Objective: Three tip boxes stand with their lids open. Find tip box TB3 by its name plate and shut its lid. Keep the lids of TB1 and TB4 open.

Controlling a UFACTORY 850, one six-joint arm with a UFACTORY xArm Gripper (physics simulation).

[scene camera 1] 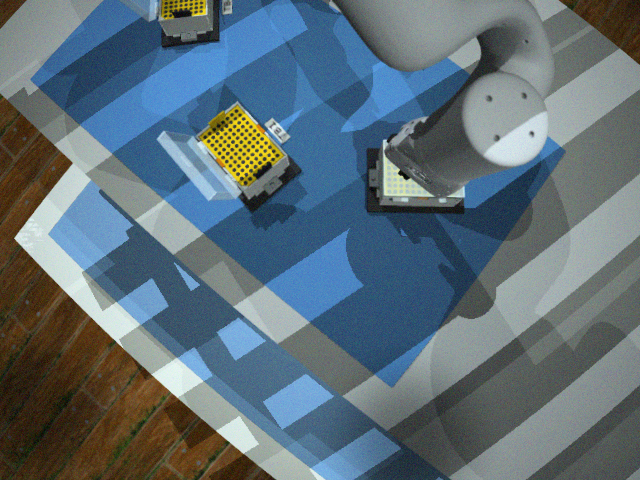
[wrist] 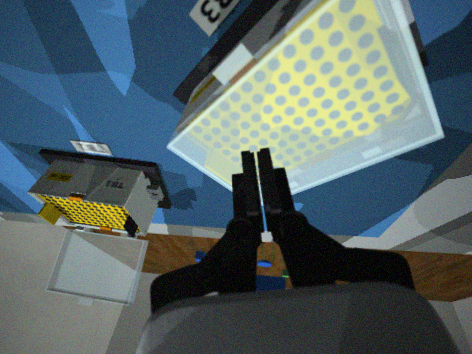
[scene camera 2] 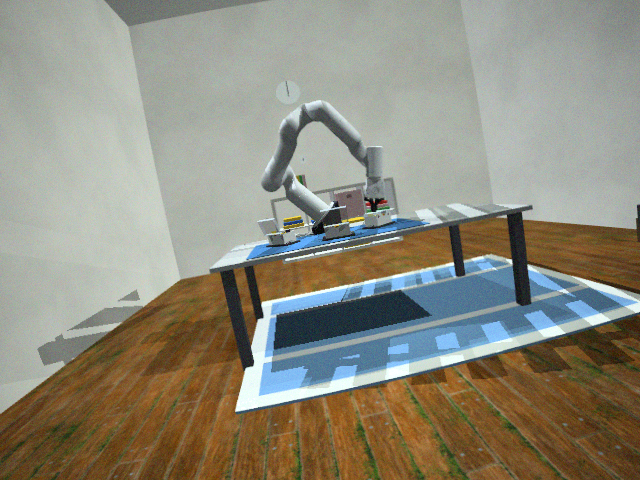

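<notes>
Tip box TB3 [scene camera 1: 421, 202] [scene camera 2: 378, 219] [wrist: 265, 42] stands at the right of the boxes in scene view 1. Its name plate [wrist: 215, 14] is partly cut off. Its clear lid [wrist: 325, 90] lies over the yellow rack; whether it is fully seated is hard to tell. My gripper [scene camera 1: 403, 174] [scene camera 2: 373, 205] [wrist: 256, 164] is shut and empty, its fingertips over the lid; contact is unclear. TB1 [scene camera 1: 242, 147] [scene camera 2: 337, 230] [wrist: 95, 192] has its lid [scene camera 1: 199, 165] [wrist: 97, 265] open. The third box [scene camera 1: 186, 24] [scene camera 2: 280, 238] also has its lid [scene camera 2: 267, 225] open.
The boxes stand on a blue patterned area [scene camera 1: 320, 279] of the table. The arm [scene camera 1: 429, 31] [scene camera 2: 336, 121] reaches over TB3 and hides part of it in scene view 1. A framed shelf and coloured items show behind the table in scene view 2.
</notes>
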